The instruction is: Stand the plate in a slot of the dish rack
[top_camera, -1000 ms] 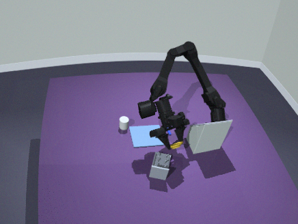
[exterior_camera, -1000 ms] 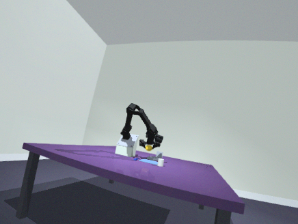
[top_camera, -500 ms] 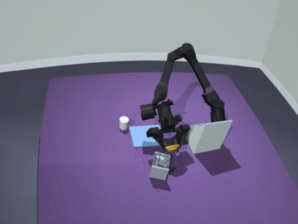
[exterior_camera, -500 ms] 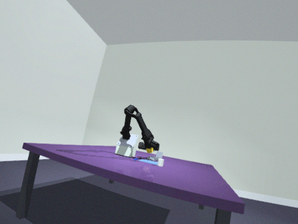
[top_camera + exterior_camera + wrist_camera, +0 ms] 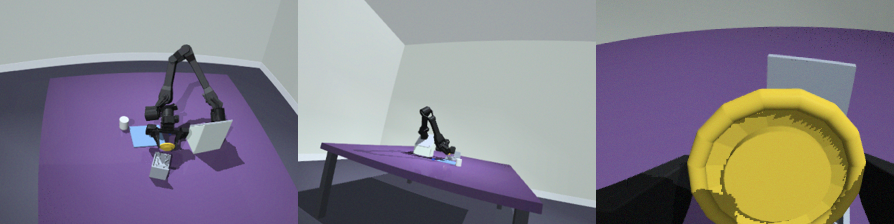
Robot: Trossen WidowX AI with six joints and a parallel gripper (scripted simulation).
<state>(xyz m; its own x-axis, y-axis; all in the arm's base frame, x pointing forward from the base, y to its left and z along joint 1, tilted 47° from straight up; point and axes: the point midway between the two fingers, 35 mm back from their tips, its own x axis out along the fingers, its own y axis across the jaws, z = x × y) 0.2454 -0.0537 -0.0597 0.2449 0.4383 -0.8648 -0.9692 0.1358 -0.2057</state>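
My gripper tip is now 50 mm above the grey dish rack, 40 mm to the right of it and 30 mm short of it. Round my gripper tip: light blue mat: 150 mm to the right, 70 mm below, 40 mm ahead; blue spoon: 190 mm to the right, 70 mm below, 70 mm behind; yellow plate: 10 mm to the right.
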